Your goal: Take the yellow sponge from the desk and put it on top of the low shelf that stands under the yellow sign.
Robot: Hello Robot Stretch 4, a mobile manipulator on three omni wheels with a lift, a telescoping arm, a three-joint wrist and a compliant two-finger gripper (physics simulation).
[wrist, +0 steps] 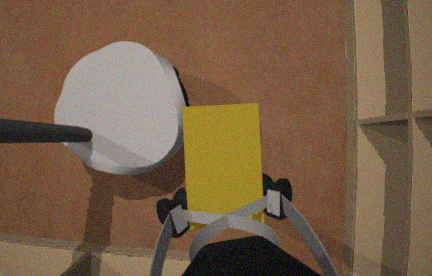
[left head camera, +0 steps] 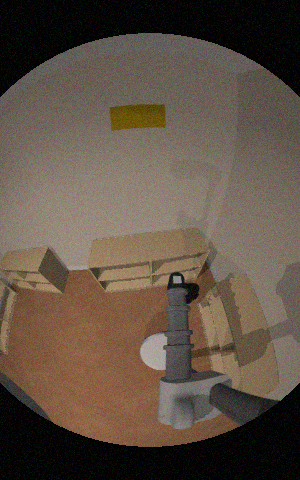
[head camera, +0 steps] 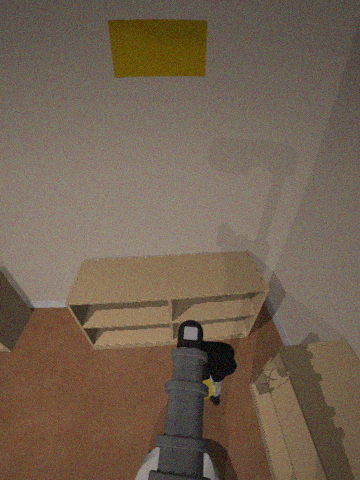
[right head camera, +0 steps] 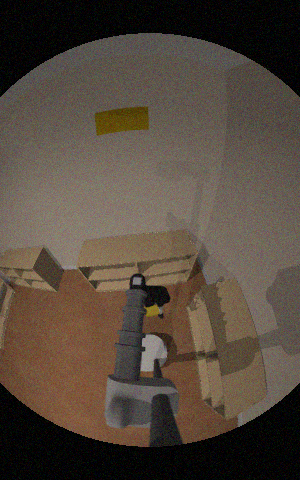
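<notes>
The yellow sponge is held between the fingertips of my gripper, which is shut on it, high above the floor. In the head camera view the arm hides most of the sponge. The low shelf stands against the wall under the yellow sign. The shelf is beyond the gripper, which is on the near side of its front edge. Its top shows no objects.
A second low shelf stands along the right wall, close to the right of the arm. Another shelf stands at the left. The white round robot base is beside the sponge in the wrist view.
</notes>
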